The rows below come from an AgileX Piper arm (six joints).
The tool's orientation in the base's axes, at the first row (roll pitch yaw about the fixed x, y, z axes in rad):
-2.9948, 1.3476, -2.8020
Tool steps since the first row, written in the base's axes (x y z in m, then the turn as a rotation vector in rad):
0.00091, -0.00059, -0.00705, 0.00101, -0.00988, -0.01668
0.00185, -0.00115, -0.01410, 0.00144, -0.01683, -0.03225
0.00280, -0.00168, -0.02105, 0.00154, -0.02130, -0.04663
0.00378, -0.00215, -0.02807, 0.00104, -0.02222, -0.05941
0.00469, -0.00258, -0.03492, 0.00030, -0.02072, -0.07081
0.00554, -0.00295, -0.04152, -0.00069, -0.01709, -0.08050
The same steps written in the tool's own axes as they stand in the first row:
0.00673, -0.00053, 0.00231, 0.01678, -0.00934, 0.00281
0.01345, -0.00103, 0.00465, 0.03239, -0.01573, 0.00535
0.02007, -0.00151, 0.00698, 0.04672, -0.01967, 0.00778
0.02674, -0.00194, 0.00937, 0.05936, -0.02006, 0.00993
0.03327, -0.00231, 0.01167, 0.07052, -0.01808, 0.01199
0.03955, -0.00263, 0.01386, 0.07991, -0.01401, 0.01383

